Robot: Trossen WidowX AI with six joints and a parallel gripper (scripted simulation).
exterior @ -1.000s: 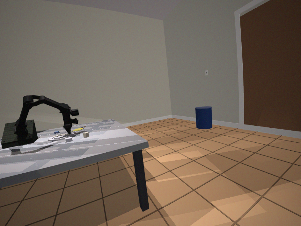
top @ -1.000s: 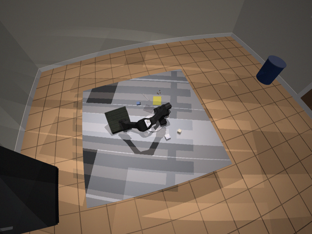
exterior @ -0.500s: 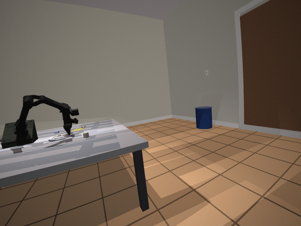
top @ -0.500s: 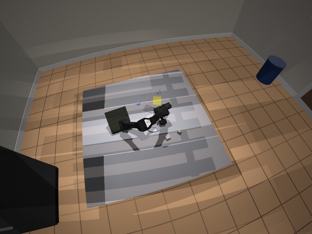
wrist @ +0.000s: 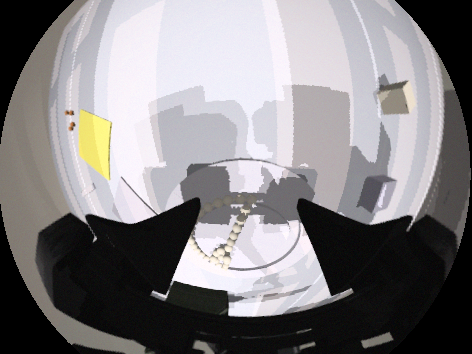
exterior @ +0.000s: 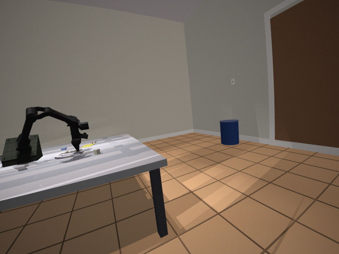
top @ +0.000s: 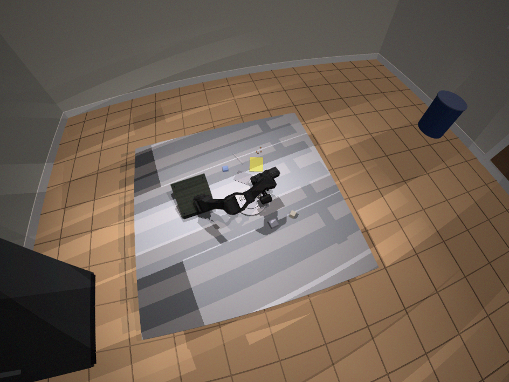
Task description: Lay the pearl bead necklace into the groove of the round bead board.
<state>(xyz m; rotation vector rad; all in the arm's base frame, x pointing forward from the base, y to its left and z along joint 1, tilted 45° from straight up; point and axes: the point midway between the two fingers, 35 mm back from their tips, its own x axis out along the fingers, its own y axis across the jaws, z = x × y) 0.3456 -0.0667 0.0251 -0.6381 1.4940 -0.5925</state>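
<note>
Now: gripper tip 60 mm past the round bead board and 10 mm above it. Also, from my gripper tip: grey card (180 mm to the left, 50 mm behind, 20 mm below); beige cube (180 mm to the right, 130 mm ahead); white block (190 mm to the right, 10 mm below).
</note>
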